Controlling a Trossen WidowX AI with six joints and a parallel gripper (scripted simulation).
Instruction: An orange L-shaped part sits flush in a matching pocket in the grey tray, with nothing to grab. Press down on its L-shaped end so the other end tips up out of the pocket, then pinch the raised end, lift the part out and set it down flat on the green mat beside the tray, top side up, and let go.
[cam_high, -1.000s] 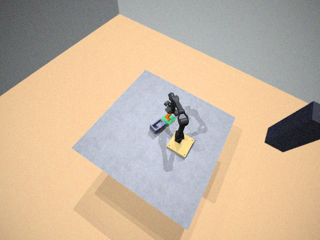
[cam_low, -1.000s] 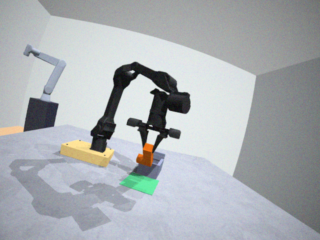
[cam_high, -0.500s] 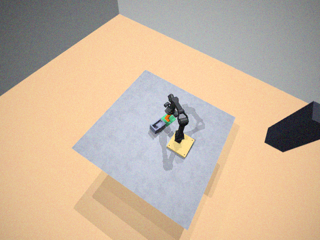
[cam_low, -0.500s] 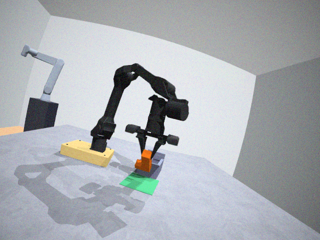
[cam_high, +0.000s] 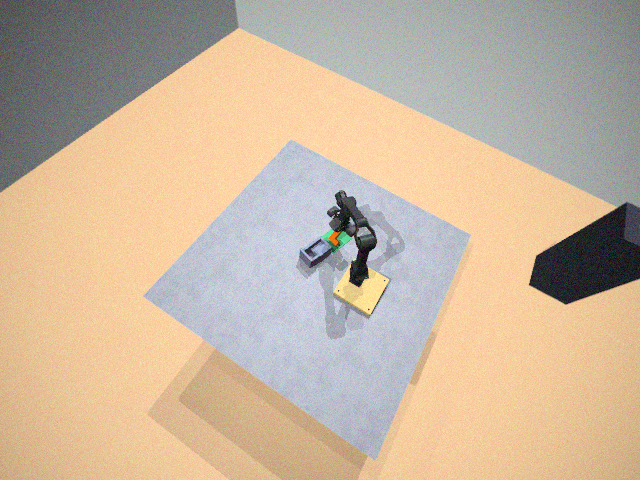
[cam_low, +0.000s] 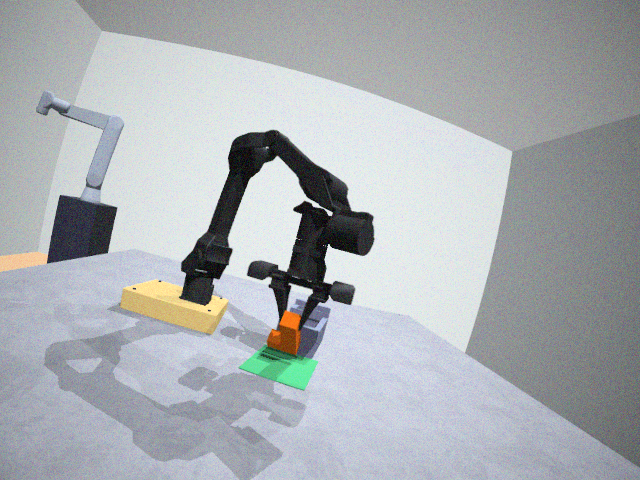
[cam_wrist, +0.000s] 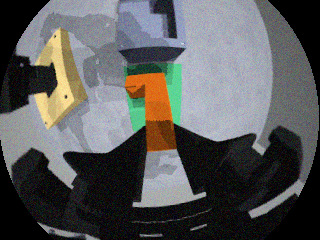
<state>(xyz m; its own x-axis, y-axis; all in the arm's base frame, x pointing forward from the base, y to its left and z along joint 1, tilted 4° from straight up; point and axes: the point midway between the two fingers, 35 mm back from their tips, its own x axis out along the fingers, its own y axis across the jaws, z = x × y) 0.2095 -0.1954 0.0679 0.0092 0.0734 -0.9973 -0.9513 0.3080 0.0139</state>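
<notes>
My gripper tip is 100 mm above the green mat, 20 mm to the right of it and 10 mm short of it. From my gripper tip the other things lie so: orange L-shaped part (30 mm to the left, 30 mm below).
</notes>
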